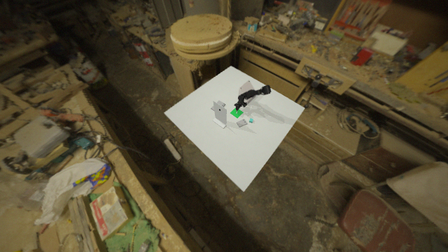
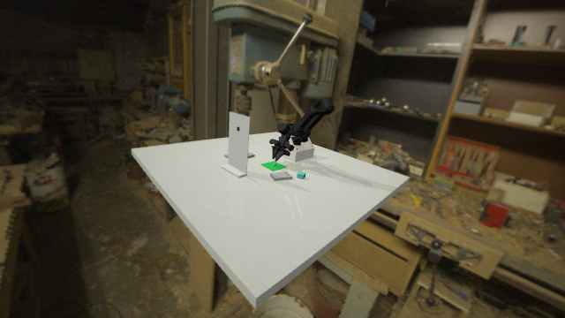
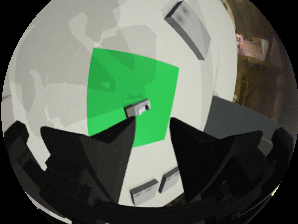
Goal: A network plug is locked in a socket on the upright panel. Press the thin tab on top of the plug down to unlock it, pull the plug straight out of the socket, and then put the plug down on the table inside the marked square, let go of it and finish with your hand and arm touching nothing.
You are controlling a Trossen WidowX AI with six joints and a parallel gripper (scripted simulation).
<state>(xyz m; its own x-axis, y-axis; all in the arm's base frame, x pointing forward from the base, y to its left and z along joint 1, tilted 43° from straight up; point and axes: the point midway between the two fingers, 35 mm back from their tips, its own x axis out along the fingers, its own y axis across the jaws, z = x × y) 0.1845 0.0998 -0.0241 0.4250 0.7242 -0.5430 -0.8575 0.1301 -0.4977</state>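
My gripper tip is 30 mm above the network plug. From my gripper tip the other things lie so: white upright panel (250 mm ahead, 110 mm above, 20 mm to the right); then small teal block (200 mm to the left, 50 mm behind, 20 mm below); then green marked square (40 mm below).
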